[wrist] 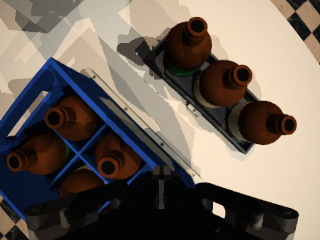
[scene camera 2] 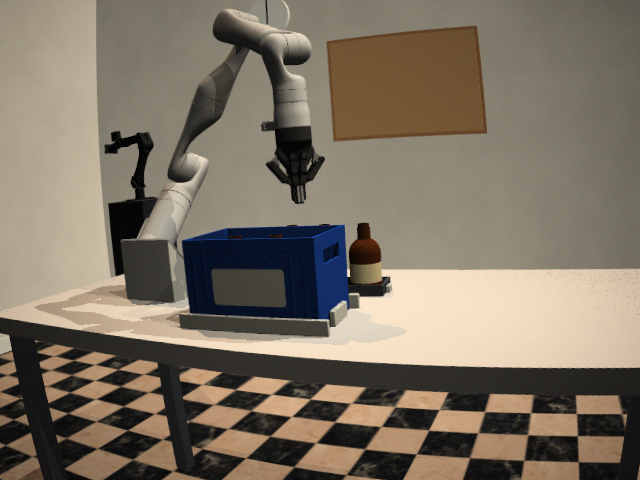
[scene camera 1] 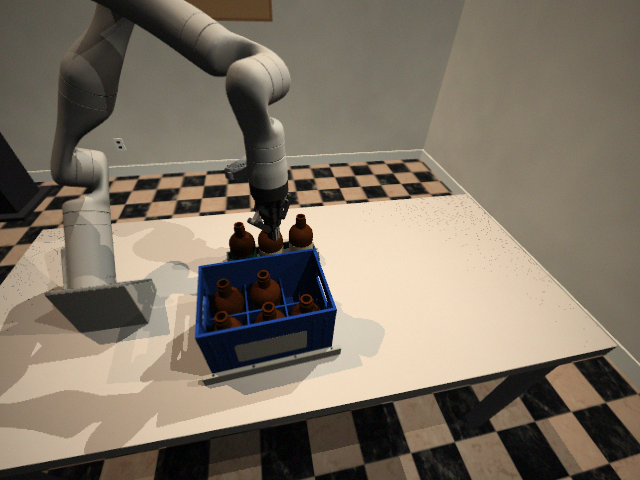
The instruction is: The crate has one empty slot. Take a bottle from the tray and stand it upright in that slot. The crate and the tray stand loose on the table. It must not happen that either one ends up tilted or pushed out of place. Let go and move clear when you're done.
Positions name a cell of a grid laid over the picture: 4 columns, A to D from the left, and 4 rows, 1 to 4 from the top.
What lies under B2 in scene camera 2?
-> My gripper.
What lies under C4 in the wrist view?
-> My gripper.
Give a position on a bottle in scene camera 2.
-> C3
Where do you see a bottle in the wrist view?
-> C2
